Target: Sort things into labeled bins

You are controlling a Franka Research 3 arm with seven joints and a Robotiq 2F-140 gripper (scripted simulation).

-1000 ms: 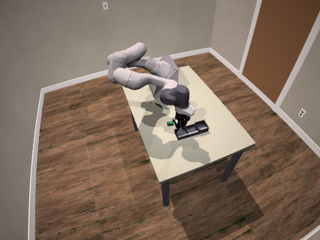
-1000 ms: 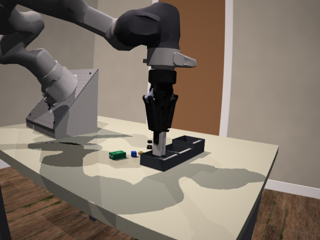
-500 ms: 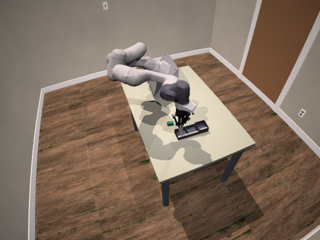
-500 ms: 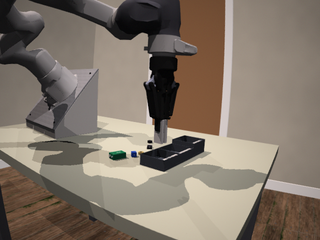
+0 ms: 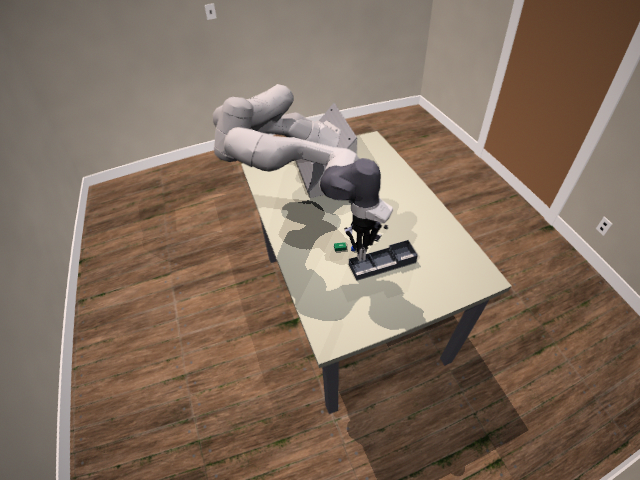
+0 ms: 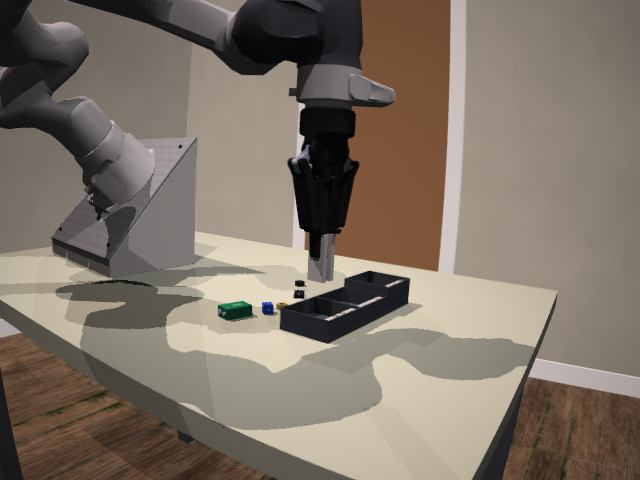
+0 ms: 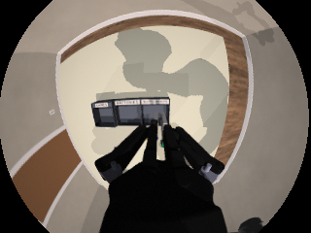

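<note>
My gripper is now 90 mm to the right of the joined bins and 90 mm above it. Round my hand: green block 130 mm behind, 100 mm below, 50 mm to the right; tan ring 110 mm behind, 100 mm below, 50 mm to the left; small blue cube 110 mm behind, 100 mm below, 10 mm to the left.
</note>
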